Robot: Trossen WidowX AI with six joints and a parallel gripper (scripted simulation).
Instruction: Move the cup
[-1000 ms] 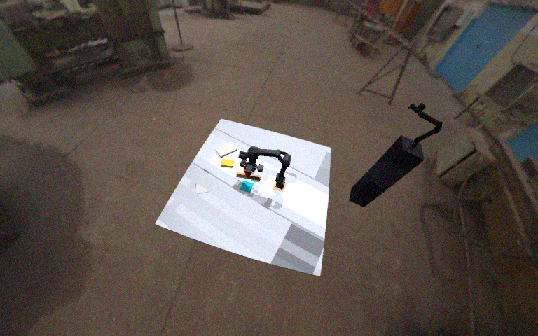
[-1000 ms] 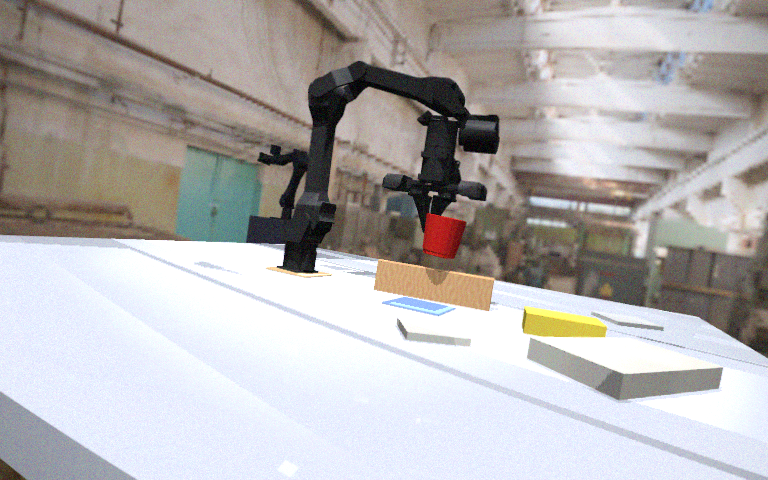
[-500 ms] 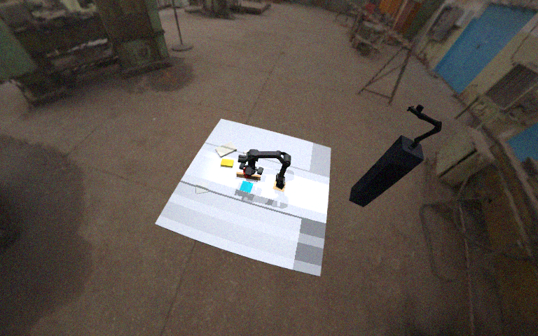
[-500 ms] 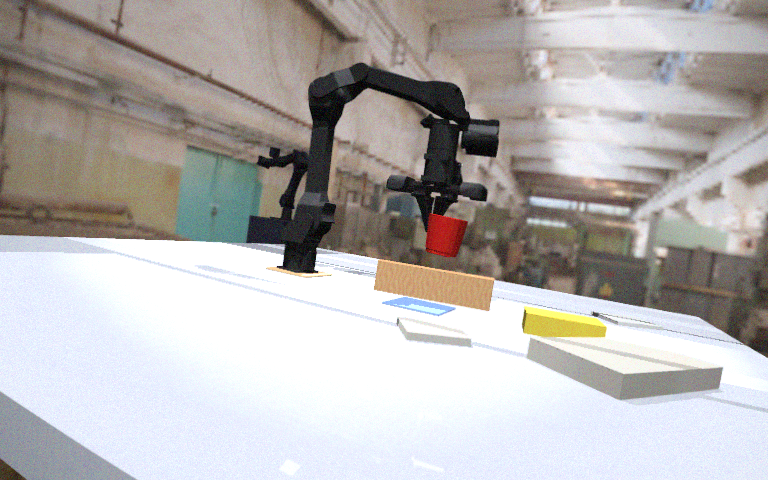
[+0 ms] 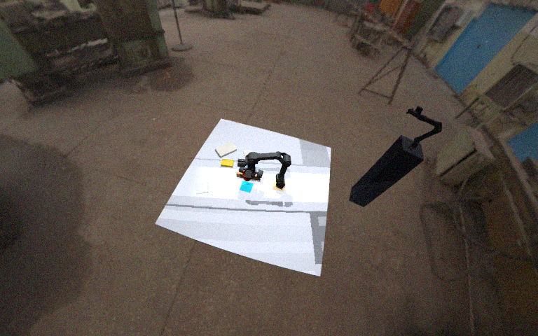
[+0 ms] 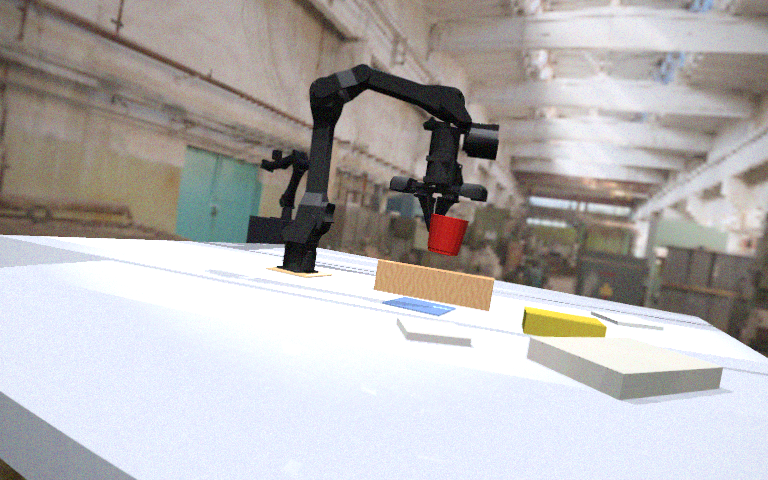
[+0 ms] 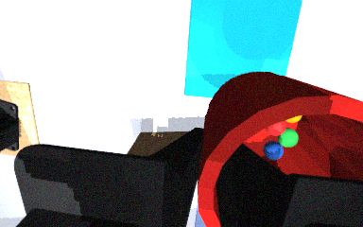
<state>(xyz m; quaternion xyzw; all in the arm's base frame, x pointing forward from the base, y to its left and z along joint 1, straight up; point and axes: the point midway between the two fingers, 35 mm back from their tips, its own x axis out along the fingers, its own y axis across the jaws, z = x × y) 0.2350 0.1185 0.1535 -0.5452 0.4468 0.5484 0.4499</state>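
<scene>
Right now the blue marble is 4 cm ahead of my gripper tip, 2 cm below it and 1 cm to the right of it. Also, from my gripper tip: green marble 5 cm ahead, 2 cm below; then wooden wall 10 cm below, 5 cm to the right, 5 cm ahead; then red cup 3 cm ahead.
</scene>
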